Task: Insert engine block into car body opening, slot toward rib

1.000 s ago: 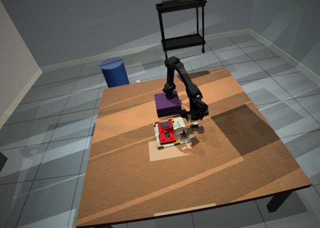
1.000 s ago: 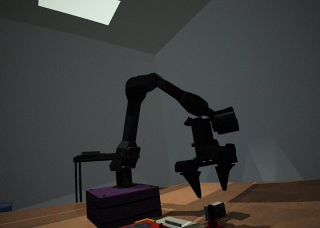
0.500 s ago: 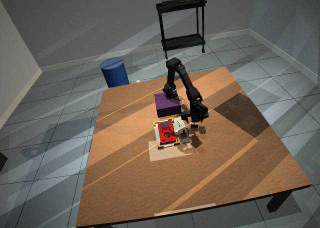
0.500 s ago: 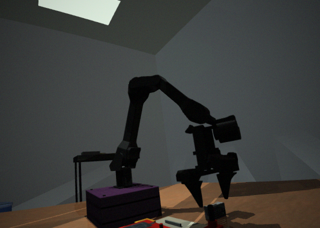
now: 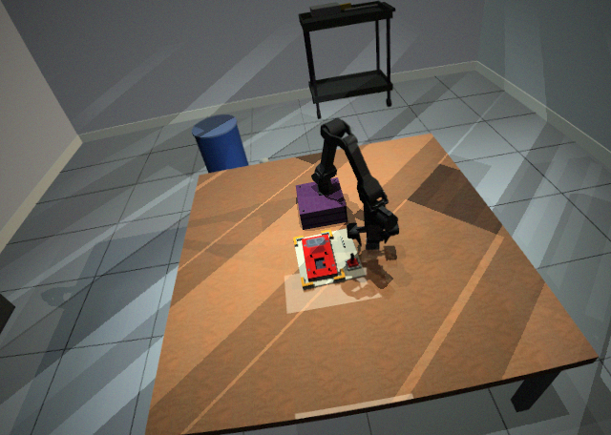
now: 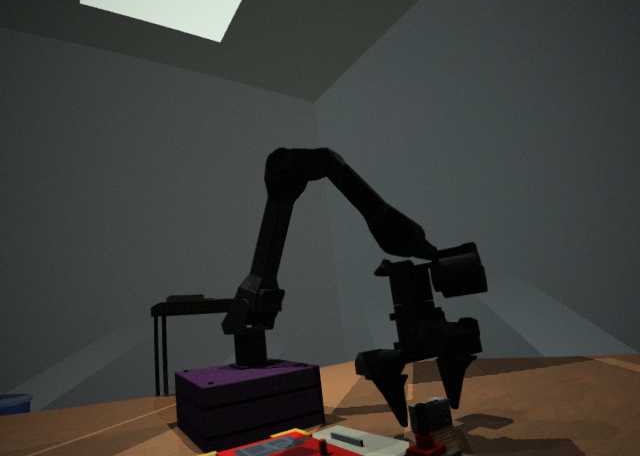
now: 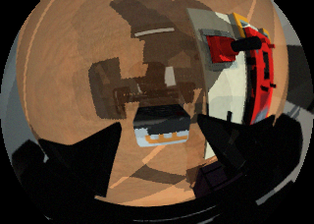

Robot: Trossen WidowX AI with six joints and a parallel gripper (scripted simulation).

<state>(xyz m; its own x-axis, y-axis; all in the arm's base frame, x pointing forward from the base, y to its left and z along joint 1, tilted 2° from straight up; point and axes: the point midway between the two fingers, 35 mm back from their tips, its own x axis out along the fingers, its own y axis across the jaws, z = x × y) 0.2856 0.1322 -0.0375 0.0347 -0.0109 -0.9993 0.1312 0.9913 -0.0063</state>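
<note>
The engine block lies right at my gripper tip.
</note>
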